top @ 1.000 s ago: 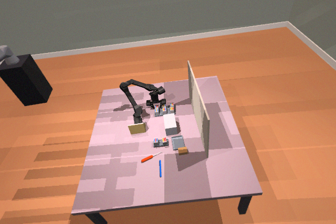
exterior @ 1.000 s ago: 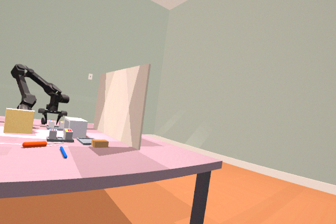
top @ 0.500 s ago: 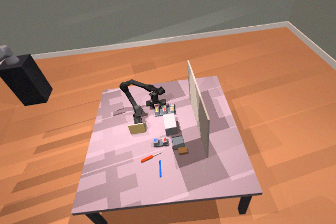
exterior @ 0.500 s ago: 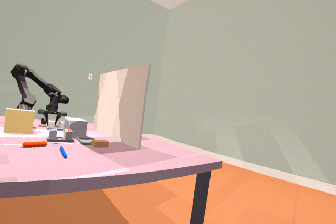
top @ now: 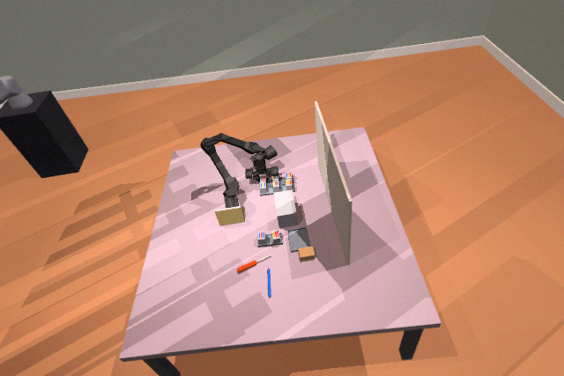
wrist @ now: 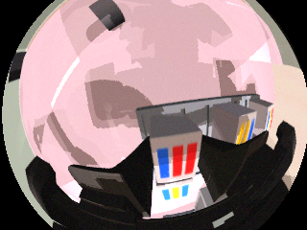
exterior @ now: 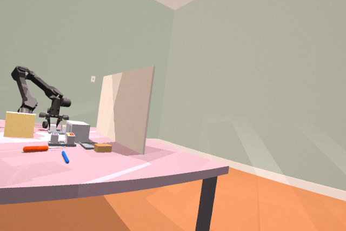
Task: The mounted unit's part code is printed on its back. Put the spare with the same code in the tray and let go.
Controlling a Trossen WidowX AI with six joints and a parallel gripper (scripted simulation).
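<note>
Now: gripper tip 140 mm short of the grey tray, 420 mm to the left of it and 10 mm above it. Also, from my gripper tip: grey mounted unit: 100 mm ahead, 240 mm to the right, 30 mm above; then rack: 10 mm behind, 400 mm to the right, 10 mm below; then grey spare: 20 mm above.
</note>
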